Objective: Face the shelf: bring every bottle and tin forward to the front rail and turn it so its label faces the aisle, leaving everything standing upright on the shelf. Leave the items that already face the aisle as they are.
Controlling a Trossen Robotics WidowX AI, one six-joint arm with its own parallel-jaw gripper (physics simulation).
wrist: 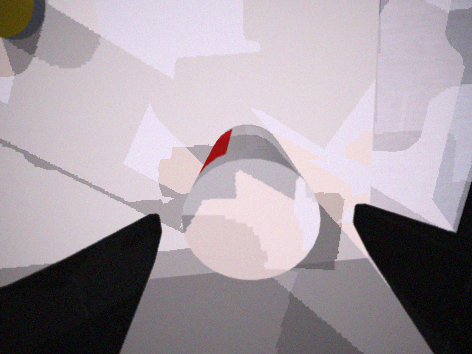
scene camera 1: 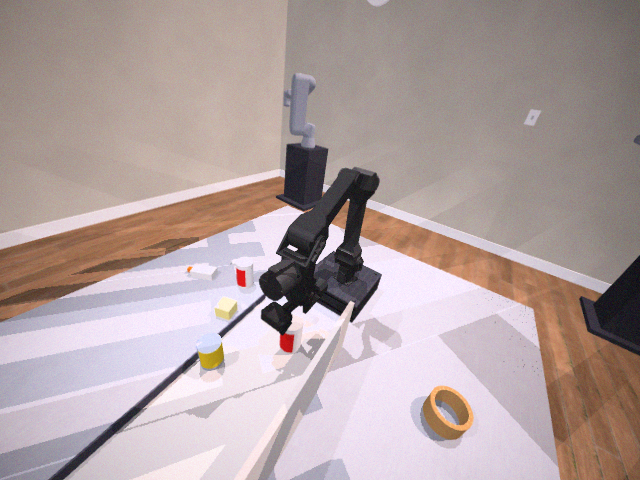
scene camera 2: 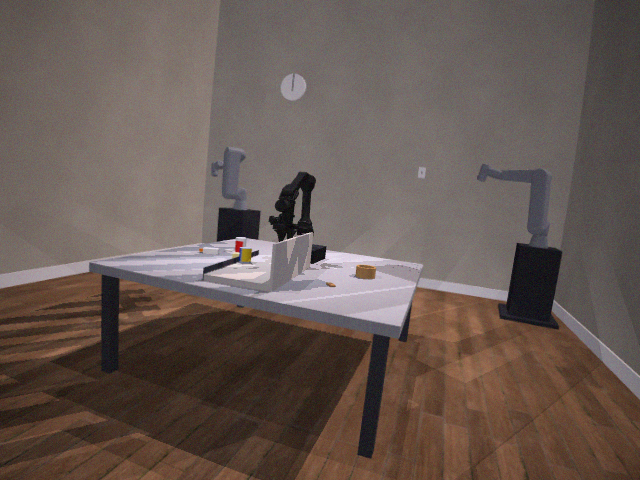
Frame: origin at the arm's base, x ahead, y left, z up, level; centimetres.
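Where they show: gripper, fingertip midpoint: [wrist: 256, 217] [scene camera 1: 293, 323]; arm's base at its link origin: [scene camera 1: 345, 277].
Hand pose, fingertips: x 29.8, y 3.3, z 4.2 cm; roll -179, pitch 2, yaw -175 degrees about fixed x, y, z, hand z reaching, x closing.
Things, the pixels of their top centre, and the offset from my fingertips. "*": a spot on its surface instead.
- white can with a red label, top centre: [wrist: 250, 225] [scene camera 1: 292, 321] dy -0.2, dx +0.3, dz +0.9 cm
- dark front rail at a spot on its surface: [scene camera 1: 129, 414] [scene camera 2: 221, 264] * dy -10.7, dx +34.6, dz -7.3 cm
- red-labelled white can at its top centre: [scene camera 1: 244, 261] [scene camera 2: 241, 237] dy -30.8, dx -7.4, dz -1.6 cm
- yellow block at its top centre: [scene camera 1: 225, 303] dy -23.6, dx +4.8, dz -7.8 cm
- white bottle with an orange cap, top centre: [scene camera 1: 201, 268] [scene camera 2: 209, 248] dy -45.2, dx +1.2, dz -8.8 cm
- orange ring at its top centre: [scene camera 1: 451, 406] [scene camera 2: 366, 266] dy +38.9, dx -12.9, dz -6.5 cm
- small orange piece at its top centre: [scene camera 2: 331, 283] dy +32.9, dx +16.9, dz -10.8 cm
A white can with a red label [scene camera 1: 289, 341] [wrist: 250, 225] stands upright on the pale shelf board [scene camera 2: 232, 279], nearer the back panel [scene camera 1: 305, 392] [scene camera 2: 292, 258]. Its red patch shows at upper left in the wrist view; the panel hides it in scene camera 2. My gripper [scene camera 1: 296, 321] [wrist: 256, 217] is open over this can, one finger on each side, with gaps to both. A yellow tin with blue and white parts [scene camera 1: 210, 353] [scene camera 2: 246, 255] [wrist: 12, 15] stands upright close to the dark front rail [scene camera 1: 129, 414] [scene camera 2: 219, 265]. Another red-labelled white can [scene camera 1: 244, 274] [scene camera 2: 240, 244] stands upright beyond the rail.
A yellow block [scene camera 1: 225, 308] and a white bottle with an orange cap [scene camera 1: 203, 272] [scene camera 2: 210, 251], lying down, are outside the rail. Behind the panel are an orange ring [scene camera 1: 439, 426] [scene camera 2: 365, 273] and a small orange piece [scene camera 2: 330, 284]. The raised panel stands close beside the gripper.
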